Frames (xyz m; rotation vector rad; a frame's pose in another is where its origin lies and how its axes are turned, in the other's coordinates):
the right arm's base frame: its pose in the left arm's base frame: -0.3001 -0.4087 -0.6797 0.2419 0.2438 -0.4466
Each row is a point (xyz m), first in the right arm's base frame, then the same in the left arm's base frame.
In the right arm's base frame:
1: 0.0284 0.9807 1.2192
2: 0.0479 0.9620 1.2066
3: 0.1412 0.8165 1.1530
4: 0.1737 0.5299 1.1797
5: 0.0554 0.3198 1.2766
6: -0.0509 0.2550 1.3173
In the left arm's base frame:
1: 0.3857 0.0934 0.6343
2: 0.3920 0.0729 0.6136
3: 0.3982 -0.0760 0.5110
4: 0.3018 -0.3470 0.4764
5: 0.1208 -0.5113 0.5642
6: 0.0058 -0.5375 0.6213

